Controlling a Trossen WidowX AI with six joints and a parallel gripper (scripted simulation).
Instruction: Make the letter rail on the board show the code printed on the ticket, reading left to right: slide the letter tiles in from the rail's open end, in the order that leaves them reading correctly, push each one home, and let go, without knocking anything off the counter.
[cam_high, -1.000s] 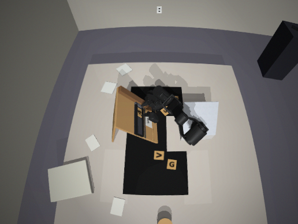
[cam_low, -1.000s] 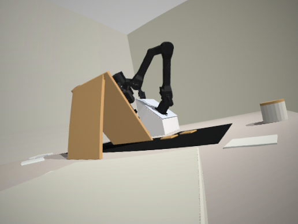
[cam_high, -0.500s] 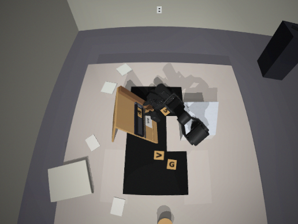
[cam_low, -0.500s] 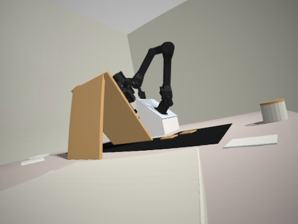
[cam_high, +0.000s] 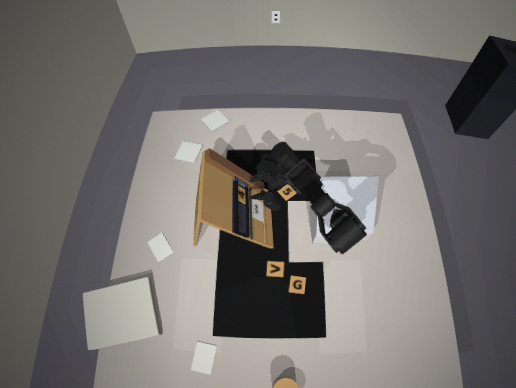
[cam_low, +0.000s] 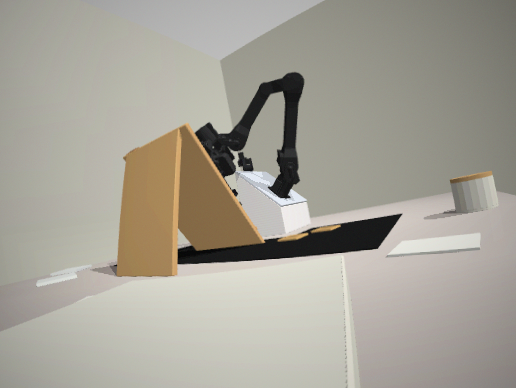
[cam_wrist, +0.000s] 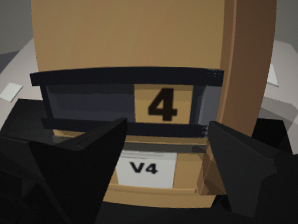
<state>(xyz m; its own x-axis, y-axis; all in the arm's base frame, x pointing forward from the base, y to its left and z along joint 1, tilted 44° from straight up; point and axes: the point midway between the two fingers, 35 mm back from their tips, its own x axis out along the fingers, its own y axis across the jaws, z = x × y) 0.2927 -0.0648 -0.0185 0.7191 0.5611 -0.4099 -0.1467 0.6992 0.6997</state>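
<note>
Now: the tile marked 4 3 cm ahead of my gripper tip, 2 cm below it and 1 cm to the left of it. Also, from my gripper tip: black mat: 18 cm below, 11 cm behind, 7 cm to the left; then white ticket: 10 cm below, 2 cm to the left, 2 cm behind; then tile marked 5: 17 cm below, 13 cm behind, 10 cm to the right.
</note>
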